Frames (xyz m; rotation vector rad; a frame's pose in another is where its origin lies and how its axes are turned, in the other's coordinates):
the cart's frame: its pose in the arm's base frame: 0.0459 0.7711 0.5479 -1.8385 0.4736 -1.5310
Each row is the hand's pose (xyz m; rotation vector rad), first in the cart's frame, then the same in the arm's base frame.
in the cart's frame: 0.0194 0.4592 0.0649 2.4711 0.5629 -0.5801
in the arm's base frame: 0.1806 0.4560 0.2348 0.4908 -1.3380 -1.2793
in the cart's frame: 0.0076 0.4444 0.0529 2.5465 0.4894 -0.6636
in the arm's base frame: 0.1641 0.4709 0.2377 0.5102 -1.4453 -1.2105
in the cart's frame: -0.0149 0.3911 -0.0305 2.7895 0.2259 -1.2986
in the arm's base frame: 0.0708 0.5002 0.2648 0.6551 -2.0355 -0.9616
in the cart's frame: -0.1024 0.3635 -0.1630 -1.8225 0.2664 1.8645
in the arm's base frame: -0.0813 0.5415 0.2313 -0.7232 3.0258 0.4330
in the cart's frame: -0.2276 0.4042 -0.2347 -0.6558 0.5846 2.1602
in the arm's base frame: -0.1740 0.5767 0.1188 -0.1928 2.2791 -0.1384
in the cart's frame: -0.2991 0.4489 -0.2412 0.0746 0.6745 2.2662
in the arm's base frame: -0.1908 0.5912 0.0372 0.1366 1.7672 -0.2522
